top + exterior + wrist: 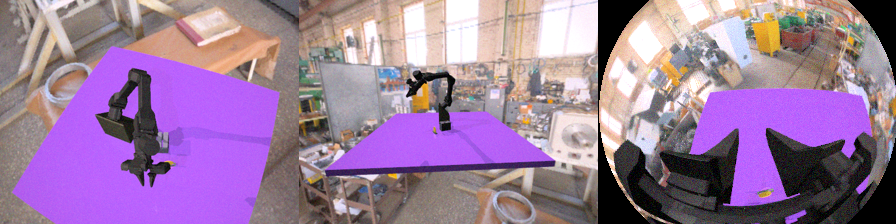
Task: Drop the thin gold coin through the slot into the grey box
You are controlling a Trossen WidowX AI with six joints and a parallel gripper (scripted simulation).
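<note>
The gold coin lies 30 cm below my gripper tip and 22 cm to the left of it.
</note>
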